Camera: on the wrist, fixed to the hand. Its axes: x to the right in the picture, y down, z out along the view.
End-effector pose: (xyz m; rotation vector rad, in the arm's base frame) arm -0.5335 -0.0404 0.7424 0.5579 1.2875 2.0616
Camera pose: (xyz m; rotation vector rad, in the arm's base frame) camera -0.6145 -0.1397 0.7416 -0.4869 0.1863 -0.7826
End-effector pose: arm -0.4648 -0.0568 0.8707 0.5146 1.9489 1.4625
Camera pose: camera -0.5389 -0.1293 0.9461 -1.1869 0.1557 -0.8025
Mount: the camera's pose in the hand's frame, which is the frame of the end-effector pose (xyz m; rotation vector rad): -0.0129 0.0545 -0.1153 0.0275 0.9442 2.9593
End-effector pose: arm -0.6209 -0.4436 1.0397 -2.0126 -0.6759 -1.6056
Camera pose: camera -0.6742 -0.5600 1.0469 -0.1542 1.7360 -0.0115
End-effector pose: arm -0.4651 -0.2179 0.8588 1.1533 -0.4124 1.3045
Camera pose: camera -0.5574 -0.1369 0.8221 0.8041 0.6996 -1.8548
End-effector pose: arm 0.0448 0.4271 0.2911 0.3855 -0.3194 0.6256
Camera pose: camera 0.0210 0.5119 0.1980 0.6311 -0.2783 -2.5908
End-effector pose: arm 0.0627 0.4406 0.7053 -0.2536 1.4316 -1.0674
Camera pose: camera -0.0116 0.5304 0.6519 1.9933 0.8116 1.4686
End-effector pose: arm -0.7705 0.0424 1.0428 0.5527 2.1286 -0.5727
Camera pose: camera -0.8034 0.1497 1.1047 -2.7241 0.2129 -1.4030
